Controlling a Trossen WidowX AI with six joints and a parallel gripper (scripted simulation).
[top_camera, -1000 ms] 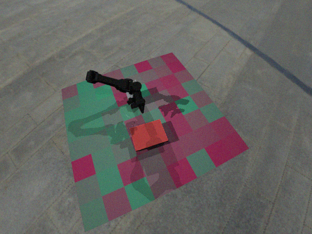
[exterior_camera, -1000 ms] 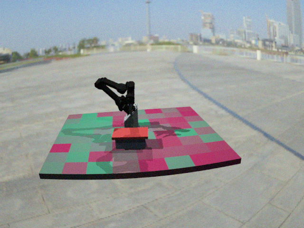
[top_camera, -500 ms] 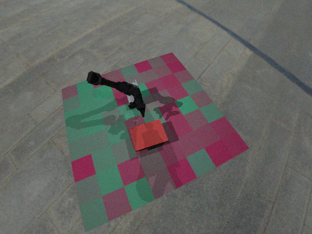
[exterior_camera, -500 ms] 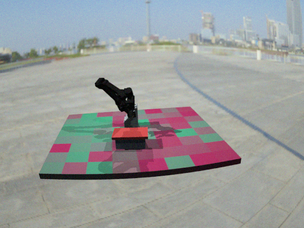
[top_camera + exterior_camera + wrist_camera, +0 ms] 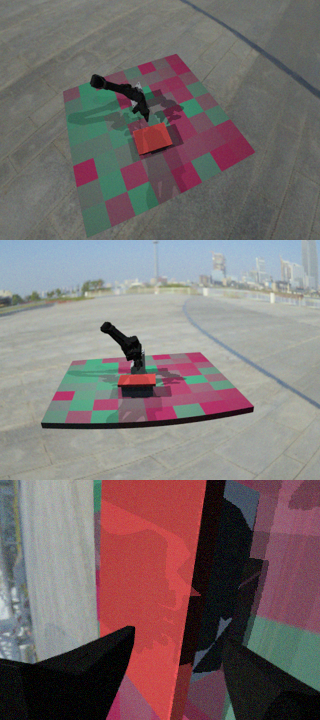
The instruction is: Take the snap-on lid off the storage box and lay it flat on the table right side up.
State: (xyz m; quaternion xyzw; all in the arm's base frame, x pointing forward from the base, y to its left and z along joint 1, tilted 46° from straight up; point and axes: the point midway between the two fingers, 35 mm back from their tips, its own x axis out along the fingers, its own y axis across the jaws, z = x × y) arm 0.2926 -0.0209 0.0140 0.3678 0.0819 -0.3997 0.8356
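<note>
Now: the red lid 12 cm ahead of my gripper tip, 2 cm to the right of it and 4 cm below it. From my gripper tip the other things lie so: storage box (12 cm ahead, 2 cm to the right, 8 cm below).
</note>
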